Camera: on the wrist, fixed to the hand. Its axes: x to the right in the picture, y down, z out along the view.
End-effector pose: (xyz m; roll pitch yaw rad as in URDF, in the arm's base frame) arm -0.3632 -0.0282 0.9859 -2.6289 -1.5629 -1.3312
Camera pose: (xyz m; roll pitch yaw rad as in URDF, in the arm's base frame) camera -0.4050 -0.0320 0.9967 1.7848 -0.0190 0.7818
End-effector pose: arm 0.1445 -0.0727 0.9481 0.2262 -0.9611 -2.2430
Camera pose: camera 0.1613 -0.1127 0.9468 1.1850 0.1331 2.6890
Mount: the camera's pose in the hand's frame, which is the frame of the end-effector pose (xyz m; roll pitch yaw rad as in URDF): 0.0108 0.0331 -0.0259 0.2077 0.0296 -1.5559
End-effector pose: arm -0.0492 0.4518 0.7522 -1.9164 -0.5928 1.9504
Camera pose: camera -0.0241 0.4849 0.7397 2.2185 -0.9216 -1.7310
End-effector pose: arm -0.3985 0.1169 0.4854 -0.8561 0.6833 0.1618
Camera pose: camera -0.4167 0.1161 0.4460 -0.6760 -0.5955 -0.7966
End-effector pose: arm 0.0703 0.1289 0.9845 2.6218 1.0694 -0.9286
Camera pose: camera 0.0811 0.0879 0.9937 -1.8155 0.2417 1.0732
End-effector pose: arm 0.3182 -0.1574 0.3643 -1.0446 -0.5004 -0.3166
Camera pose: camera 0.3444 -0.1721 0.3330 0.9988 -0.8517 -2.5294
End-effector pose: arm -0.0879 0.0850 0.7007 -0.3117 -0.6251 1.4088
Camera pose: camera -0.1065 0.1175 0.6788 0.8488 -0.2366 -0.3178
